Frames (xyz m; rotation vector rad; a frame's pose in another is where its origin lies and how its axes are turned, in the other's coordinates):
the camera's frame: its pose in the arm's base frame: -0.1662 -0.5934 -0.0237 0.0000 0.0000 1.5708
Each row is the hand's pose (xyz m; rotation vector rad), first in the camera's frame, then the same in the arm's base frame.
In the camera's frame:
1: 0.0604 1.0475 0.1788 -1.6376 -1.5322 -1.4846
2: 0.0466 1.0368 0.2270 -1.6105 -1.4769 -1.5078
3: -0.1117 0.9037 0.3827 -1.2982 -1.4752 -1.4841
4: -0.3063 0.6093 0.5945 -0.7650 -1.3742 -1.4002
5: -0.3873 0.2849 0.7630 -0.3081 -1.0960 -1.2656
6: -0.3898 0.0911 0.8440 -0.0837 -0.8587 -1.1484
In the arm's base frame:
1: -1.2137 -0.5330 0.1551 -0.0642 -1.9316 -0.5278
2: -1.2030 -0.5468 0.2033 -0.0814 -1.8810 -0.5170
3: -1.0699 -0.7051 0.3590 0.1094 -1.7146 -0.3798
4: -0.7755 -0.8997 0.5708 0.3872 -1.3595 -0.1273
5: -0.4511 -0.9807 0.7393 0.5163 -0.9201 0.1483
6: -0.2573 -0.9832 0.8203 0.5187 -0.6308 0.3315

